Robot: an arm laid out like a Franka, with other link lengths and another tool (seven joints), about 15 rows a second.
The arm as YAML. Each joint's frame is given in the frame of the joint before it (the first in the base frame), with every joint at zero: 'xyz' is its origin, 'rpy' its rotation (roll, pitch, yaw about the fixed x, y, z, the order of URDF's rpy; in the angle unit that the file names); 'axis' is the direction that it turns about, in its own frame. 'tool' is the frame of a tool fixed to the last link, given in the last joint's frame.
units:
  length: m
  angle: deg
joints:
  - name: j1
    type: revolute
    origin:
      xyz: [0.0, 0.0, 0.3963]
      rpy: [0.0, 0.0, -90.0]
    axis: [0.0, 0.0, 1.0]
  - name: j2
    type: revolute
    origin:
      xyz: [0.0, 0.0, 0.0]
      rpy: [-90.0, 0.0, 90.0]
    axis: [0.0, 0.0, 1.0]
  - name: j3
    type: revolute
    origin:
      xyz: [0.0, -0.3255, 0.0]
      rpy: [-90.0, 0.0, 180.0]
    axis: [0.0, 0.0, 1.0]
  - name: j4
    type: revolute
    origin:
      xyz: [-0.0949, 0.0, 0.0]
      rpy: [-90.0, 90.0, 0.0]
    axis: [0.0, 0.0, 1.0]
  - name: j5
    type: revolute
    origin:
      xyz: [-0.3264, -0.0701, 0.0]
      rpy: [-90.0, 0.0, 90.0]
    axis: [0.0, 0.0, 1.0]
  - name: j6
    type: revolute
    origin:
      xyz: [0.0, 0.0, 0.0]
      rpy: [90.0, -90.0, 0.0]
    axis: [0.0, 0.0, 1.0]
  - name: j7
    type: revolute
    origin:
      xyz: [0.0, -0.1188, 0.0]
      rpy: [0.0, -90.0, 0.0]
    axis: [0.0, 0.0, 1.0]
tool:
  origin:
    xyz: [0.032, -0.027, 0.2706]
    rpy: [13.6, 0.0, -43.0]
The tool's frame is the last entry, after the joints.
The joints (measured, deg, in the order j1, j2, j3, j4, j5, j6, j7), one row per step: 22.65 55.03 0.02 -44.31 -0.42 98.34 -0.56; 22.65 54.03 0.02 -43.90 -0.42 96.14 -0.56; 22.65 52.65 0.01 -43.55 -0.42 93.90 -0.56; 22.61 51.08 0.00 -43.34 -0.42 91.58 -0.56; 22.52 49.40 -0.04 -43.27 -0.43 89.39 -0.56; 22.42 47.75 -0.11 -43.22 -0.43 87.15 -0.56; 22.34 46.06 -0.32 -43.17 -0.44 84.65 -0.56; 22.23 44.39 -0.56 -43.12 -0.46 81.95 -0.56; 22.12 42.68 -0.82 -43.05 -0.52 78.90 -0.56; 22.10 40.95 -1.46 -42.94 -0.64 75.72 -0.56; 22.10 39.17 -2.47 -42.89 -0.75 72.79 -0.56; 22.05 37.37 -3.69 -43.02 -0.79 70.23 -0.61
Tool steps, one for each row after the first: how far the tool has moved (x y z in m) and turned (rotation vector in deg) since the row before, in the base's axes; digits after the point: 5 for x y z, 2 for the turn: -0.00573 -0.00245 0.01187 -0.31 0.73 -0.02; -0.00566 -0.00253 0.01649 -0.21 0.47 -0.02; -0.00651 -0.00346 0.01766 -0.22 0.49 -0.06; -0.00646 -0.00452 0.01821 -0.21 0.39 -0.13; -0.00721 -0.00521 0.01740 -0.25 0.48 -0.17; -0.00850 -0.00693 0.01727 -0.43 0.64 -0.25; -0.00977 -0.00816 0.01646 -0.53 0.84 -0.32; -0.01178 -0.00928 0.01632 -0.68 1.10 -0.35; -0.01206 -0.01220 0.01676 -0.97 1.05 -0.58; -0.01090 -0.01486 0.01750 -1.04 0.76 -0.89; -0.00989 -0.01644 0.01703 -0.95 0.57 -1.09
